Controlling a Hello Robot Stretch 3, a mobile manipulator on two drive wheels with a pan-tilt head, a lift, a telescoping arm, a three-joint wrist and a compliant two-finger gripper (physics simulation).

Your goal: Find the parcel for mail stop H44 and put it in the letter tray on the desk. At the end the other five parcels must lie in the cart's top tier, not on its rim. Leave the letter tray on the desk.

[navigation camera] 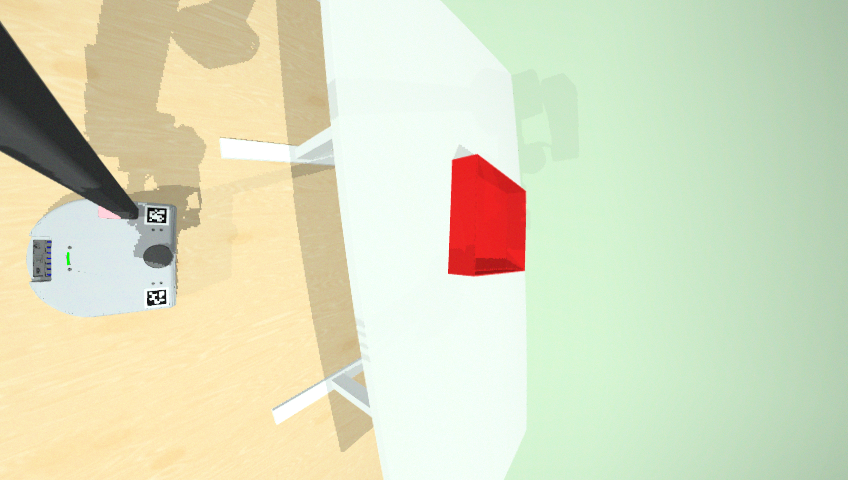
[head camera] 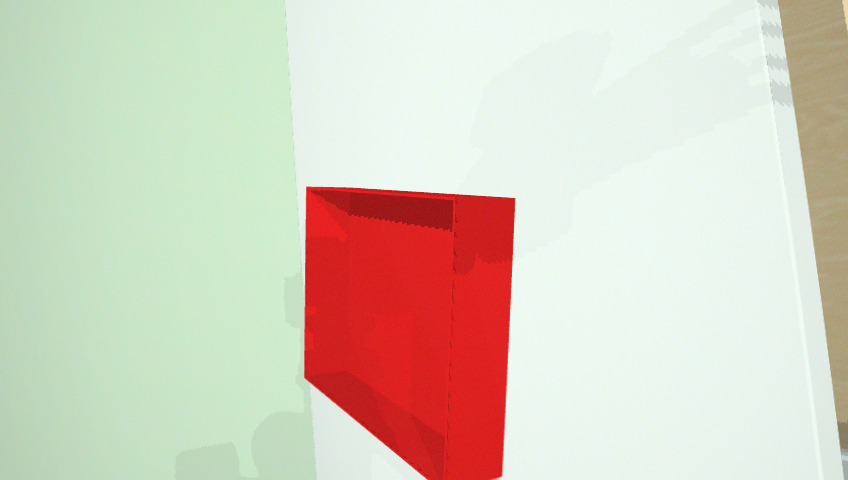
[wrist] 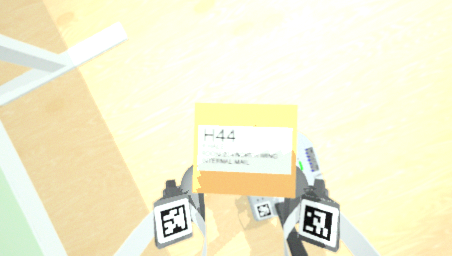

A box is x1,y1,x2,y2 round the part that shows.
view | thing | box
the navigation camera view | red letter tray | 448,154,525,275
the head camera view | red letter tray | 304,187,514,479
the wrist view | gripper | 114,165,380,255
